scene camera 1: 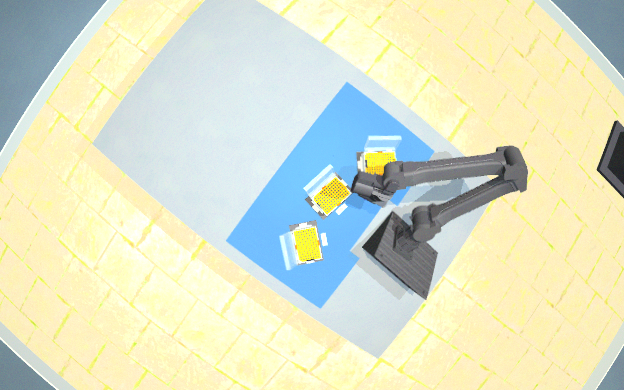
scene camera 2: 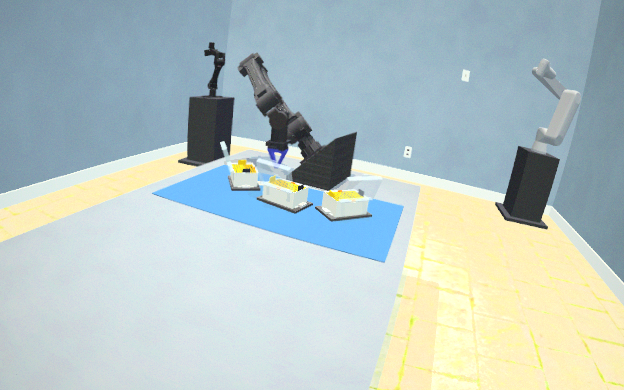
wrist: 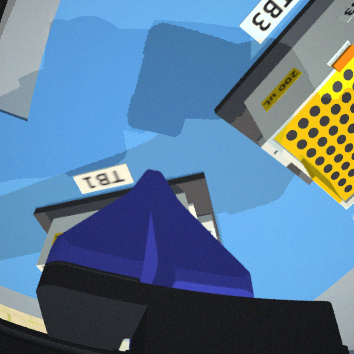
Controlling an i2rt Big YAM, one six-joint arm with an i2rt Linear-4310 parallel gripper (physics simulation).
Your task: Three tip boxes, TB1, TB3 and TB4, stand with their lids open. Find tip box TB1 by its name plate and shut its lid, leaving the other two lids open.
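Places are measured from the arm's base along level axes (x back, y right, z up), in millimetres.
Where they show: gripper, fingertip midpoint: [scene camera 2: 276, 168] [wrist: 150, 180]; arm's base at its link origin: [scene camera 1: 402, 243] [scene camera 2: 315, 156].
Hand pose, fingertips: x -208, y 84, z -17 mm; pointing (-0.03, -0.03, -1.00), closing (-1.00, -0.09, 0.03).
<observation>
Each offset is from my fingertips to the top centre of the thing. "spot": to the spot under its first point. Level surfaces: height alone.
Tip box TB1 @[dx -10, dy +112, dz -11 mm] [scene camera 1: 380, 162] [scene camera 2: 244, 179] [wrist: 75, 220] is partly under the arm in scene camera 1. Its name plate @[spot: dx +22, dy +66, dz -75 mm] [wrist: 103, 178] reads TB1 in the wrist view. Its clear lid @[dx -56, dy +176, dz +77 mm] [scene camera 1: 383, 144] [scene camera 2: 224, 152] stands open on the side away from the plate. My gripper [scene camera 2: 277, 163] [wrist: 150, 180] is shut and empty, pointing down on TB1's plate side and covering much of TB1 in the wrist view. Tip box TB3 @[dx -105, dy -78, dz -2 mm] [scene camera 1: 331, 196] [scene camera 2: 285, 196] [wrist: 320, 125] has its lid @[spot: dx -178, dy -65, dz +69 mm] [scene camera 1: 318, 180] open. The third box, TB4 @[dx -73, dy -265, dz -11 mm] [scene camera 1: 307, 245] [scene camera 2: 345, 207], has its lid [scene camera 1: 287, 251] [scene camera 2: 366, 186] open; its plate is unreadable.
The boxes stand on a blue mat @[dz -77 mm] [scene camera 1: 325, 285] [scene camera 2: 360, 240] on a grey table @[dz -80 mm] [scene camera 1: 200, 100] [scene camera 2: 200, 300]. The arm's dark wedge base [scene camera 1: 407, 255] [scene camera 2: 327, 162] stands beside the mat. TB3 is between TB1 and TB4.
</observation>
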